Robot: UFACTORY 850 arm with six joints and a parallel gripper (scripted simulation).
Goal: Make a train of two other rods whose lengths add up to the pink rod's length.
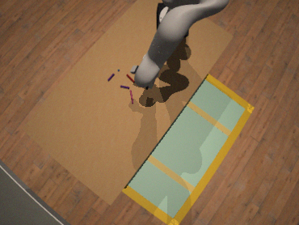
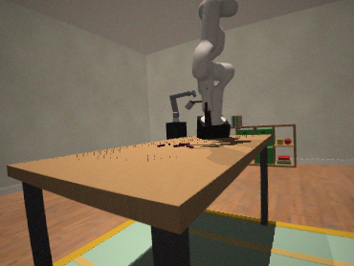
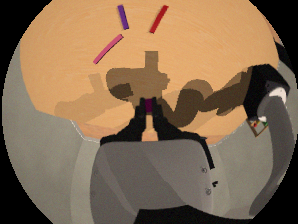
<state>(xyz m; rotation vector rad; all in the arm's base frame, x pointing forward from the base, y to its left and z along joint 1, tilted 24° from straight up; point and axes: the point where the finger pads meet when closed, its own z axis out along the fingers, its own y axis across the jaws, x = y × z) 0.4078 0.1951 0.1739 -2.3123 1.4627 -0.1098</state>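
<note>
Now: hand 12 cm short of the pink rod, 4 cm to the left of it and 12 cm above it. From my hand the other things lie so: magenta rod 2 cm below; then red rod 4 cm ahead, 14 cm to the right, 12 cm below; then tiny blue rod 6 cm ahead, 24 cm to the right, 12 cm below.
</note>
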